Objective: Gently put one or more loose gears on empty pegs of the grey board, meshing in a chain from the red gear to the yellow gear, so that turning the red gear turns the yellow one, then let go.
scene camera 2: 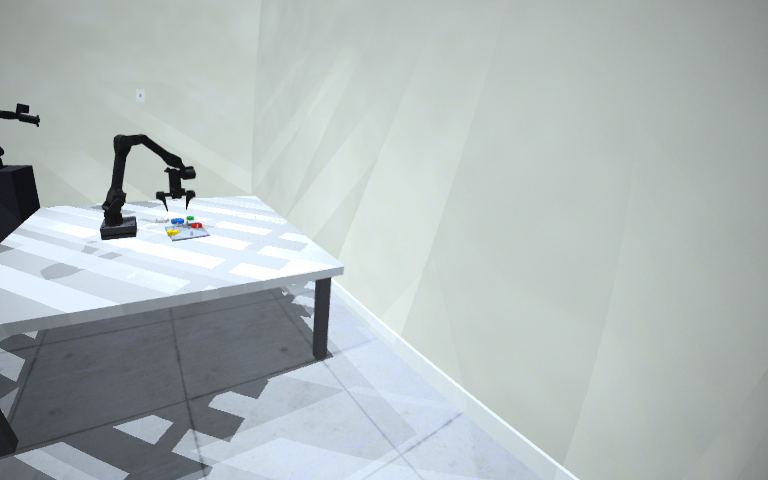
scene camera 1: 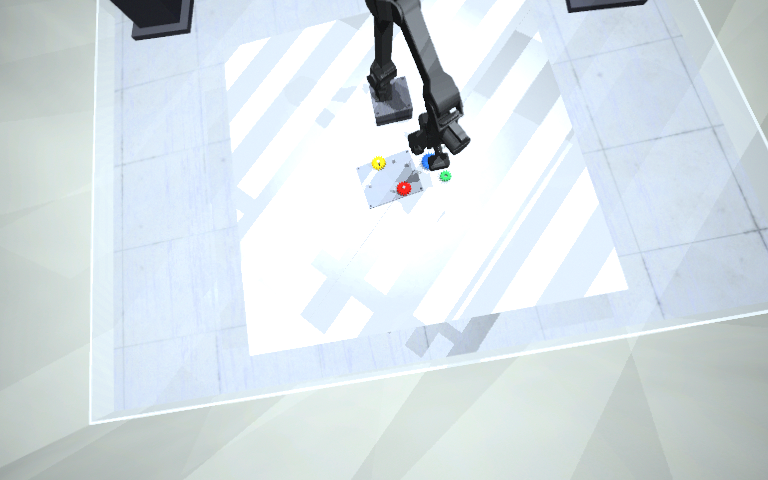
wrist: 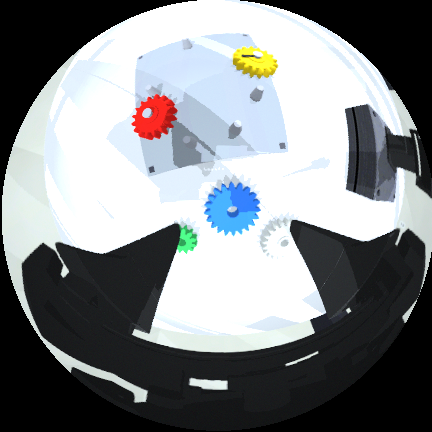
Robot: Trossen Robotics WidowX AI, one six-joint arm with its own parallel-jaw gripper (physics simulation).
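Frame: origin at the arm's base, x ahead, y left, z up, level; millimetres.
Where they show: gripper, fingertip midpoint: (scene camera 2: 177,210) (scene camera 1: 430,154) (wrist: 236,227); arm's base, origin of the base link: (scene camera 2: 113,223) (scene camera 1: 383,93).
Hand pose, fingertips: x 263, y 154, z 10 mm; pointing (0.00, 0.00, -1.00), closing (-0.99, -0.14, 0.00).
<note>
Things, the pixels of their top centre, and the offset from my fingertips. Level surfaces: height alone.
- grey board, middle of its top: (wrist: 201,66) (scene camera 1: 388,174) (scene camera 2: 185,226) 47 mm ahead, 151 mm right, 36 mm down
- red gear, middle of its top: (wrist: 148,113) (scene camera 1: 404,187) (scene camera 2: 196,223) 97 mm ahead, 97 mm right, 41 mm down
- yellow gear, middle of its top: (wrist: 256,55) (scene camera 1: 378,161) (scene camera 2: 172,229) 9 mm back, 186 mm right, 40 mm down
- peg, middle of its top: (wrist: 237,123) 6 mm ahead, 85 mm right, 37 mm down
- blue gear, middle of its top: (wrist: 232,211) (scene camera 1: 430,160) (scene camera 2: 177,219) 2 mm back, 6 mm left, 49 mm down
- small green gear, middle of its top: (wrist: 180,241) (scene camera 1: 445,175) (scene camera 2: 190,216) 59 mm ahead, 56 mm left, 49 mm down
- white gear, middle of its top: (wrist: 284,242) (scene camera 2: 162,218) 81 mm back, 44 mm left, 49 mm down
- white table, its level: 66 mm down
The grey board (scene camera 1: 380,192) (wrist: 210,75) bears the red gear (scene camera 1: 403,188) (scene camera 2: 196,225) (wrist: 162,117) and the yellow gear (scene camera 1: 378,163) (scene camera 2: 172,232) (wrist: 255,65), apart, each on a peg. Several pegs are bare, among them a peg (wrist: 235,130) near the edge facing the loose gears. The blue gear (scene camera 1: 425,161) (scene camera 2: 177,220) (wrist: 220,207), small green gear (scene camera 1: 445,176) (scene camera 2: 189,217) (wrist: 188,239) and white gear (scene camera 2: 162,220) (wrist: 271,242) lie off the board. My gripper (scene camera 2: 176,210) (wrist: 236,227) is open and empty above them. Its fingers partly cover the green and white gears in the wrist view.
The arm's dark base (scene camera 1: 393,107) (scene camera 2: 118,228) (wrist: 370,152) stands on the white table (scene camera 2: 254,271) beside the board. Bright light patches and shadows cross the tabletop. Another dark arm (scene camera 2: 21,117) shows at the left edge of scene camera 2.
</note>
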